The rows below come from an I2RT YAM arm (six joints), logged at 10 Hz.
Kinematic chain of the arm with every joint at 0, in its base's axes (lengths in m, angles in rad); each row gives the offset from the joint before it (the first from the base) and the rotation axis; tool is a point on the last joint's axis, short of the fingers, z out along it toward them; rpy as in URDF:
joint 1: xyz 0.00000 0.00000 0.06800 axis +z
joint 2: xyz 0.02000 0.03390 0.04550 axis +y
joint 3: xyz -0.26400 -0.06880 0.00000 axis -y
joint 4: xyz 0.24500 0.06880 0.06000 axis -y
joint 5: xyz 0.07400 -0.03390 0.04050 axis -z
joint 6: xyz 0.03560 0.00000 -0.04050 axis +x
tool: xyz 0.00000 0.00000 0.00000 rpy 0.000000 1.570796 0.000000
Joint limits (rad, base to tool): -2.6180..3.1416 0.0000..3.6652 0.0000..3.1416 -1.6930..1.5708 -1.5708..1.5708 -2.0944..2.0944
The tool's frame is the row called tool.
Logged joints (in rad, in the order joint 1, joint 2, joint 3, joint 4, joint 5, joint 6), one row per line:
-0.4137 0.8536 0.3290 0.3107 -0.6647 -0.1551
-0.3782 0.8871 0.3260 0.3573 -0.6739 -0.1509
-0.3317 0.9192 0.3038 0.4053 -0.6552 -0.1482
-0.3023 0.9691 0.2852 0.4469 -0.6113 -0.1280
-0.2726 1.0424 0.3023 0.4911 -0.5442 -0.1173
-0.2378 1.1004 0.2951 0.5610 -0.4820 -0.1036
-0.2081 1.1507 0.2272 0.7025 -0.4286 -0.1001
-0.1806 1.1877 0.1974 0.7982 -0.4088 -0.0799
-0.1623 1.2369 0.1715 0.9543 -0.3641 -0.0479
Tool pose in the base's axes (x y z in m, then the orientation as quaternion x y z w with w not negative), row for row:
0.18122 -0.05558 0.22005 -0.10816 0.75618 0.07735 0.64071
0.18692 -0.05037 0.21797 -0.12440 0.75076 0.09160 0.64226
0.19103 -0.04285 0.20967 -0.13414 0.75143 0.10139 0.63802
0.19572 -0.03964 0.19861 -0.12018 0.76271 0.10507 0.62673
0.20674 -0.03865 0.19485 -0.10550 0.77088 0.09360 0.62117
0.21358 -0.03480 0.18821 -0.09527 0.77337 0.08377 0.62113
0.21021 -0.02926 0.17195 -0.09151 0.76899 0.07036 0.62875
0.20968 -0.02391 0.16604 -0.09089 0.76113 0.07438 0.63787
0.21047 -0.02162 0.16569 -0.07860 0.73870 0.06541 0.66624
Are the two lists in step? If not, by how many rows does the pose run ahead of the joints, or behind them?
They are in step.
